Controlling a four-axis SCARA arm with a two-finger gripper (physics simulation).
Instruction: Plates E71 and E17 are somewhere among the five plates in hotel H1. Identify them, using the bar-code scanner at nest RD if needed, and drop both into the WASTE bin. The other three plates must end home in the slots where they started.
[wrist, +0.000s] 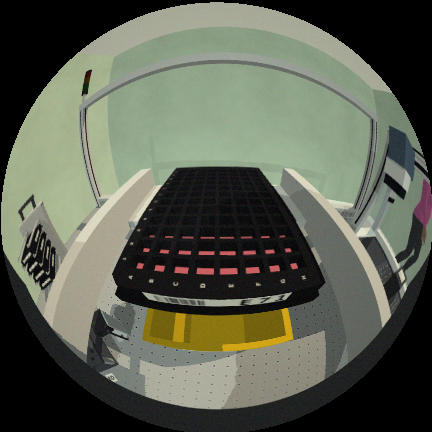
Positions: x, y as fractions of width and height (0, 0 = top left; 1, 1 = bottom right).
Scene:
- my gripper: 0.50, 0.41
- grey rail: 0.48, 0.13

